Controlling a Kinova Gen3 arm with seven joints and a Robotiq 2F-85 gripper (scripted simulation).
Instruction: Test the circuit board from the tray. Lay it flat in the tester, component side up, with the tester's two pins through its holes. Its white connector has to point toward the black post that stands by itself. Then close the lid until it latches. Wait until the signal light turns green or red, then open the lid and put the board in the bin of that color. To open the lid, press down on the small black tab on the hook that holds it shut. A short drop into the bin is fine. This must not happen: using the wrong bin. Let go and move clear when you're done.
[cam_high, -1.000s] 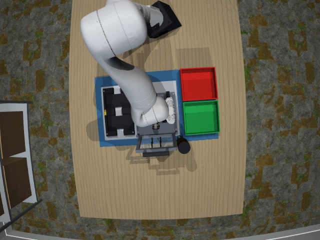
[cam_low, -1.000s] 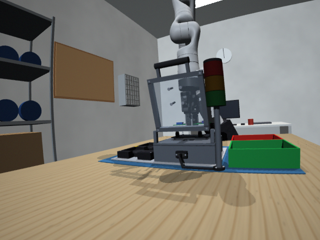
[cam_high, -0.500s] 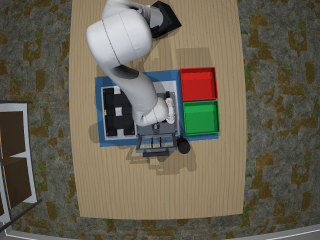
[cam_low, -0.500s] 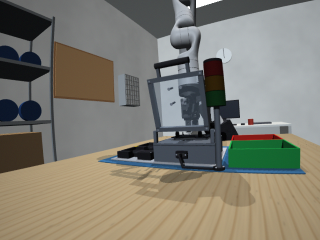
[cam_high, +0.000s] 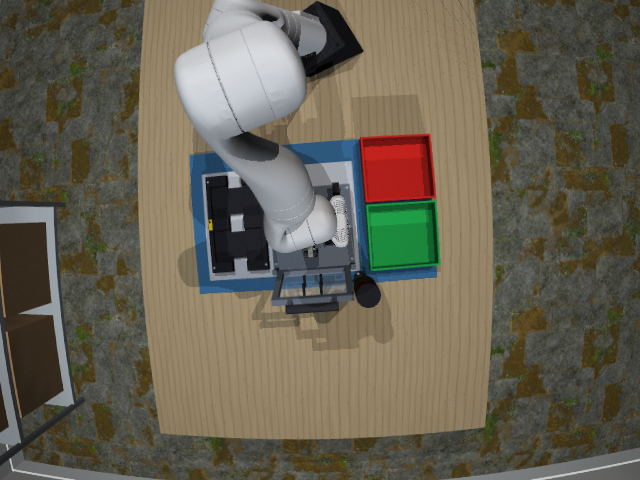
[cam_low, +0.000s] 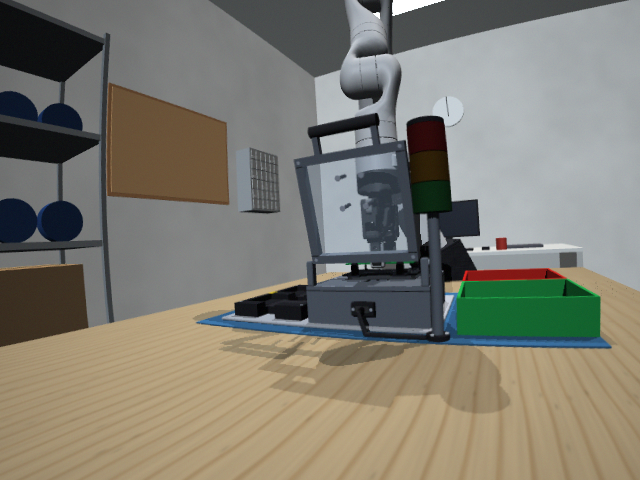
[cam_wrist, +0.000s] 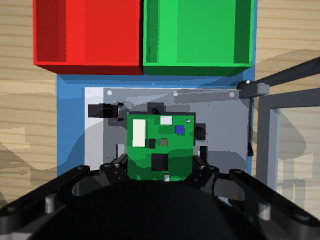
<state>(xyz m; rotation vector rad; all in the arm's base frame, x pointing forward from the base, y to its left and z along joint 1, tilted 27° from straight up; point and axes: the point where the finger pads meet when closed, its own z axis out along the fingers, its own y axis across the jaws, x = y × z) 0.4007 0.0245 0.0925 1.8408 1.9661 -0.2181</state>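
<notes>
My gripper is now right at the green circuit board. Also, from my hand: black hook 60 mm behind, 60 mm to the left; clear lid 130 mm ahead, 90 mm above; green bin 40 mm ahead, 200 mm to the left, 70 mm below.
</notes>
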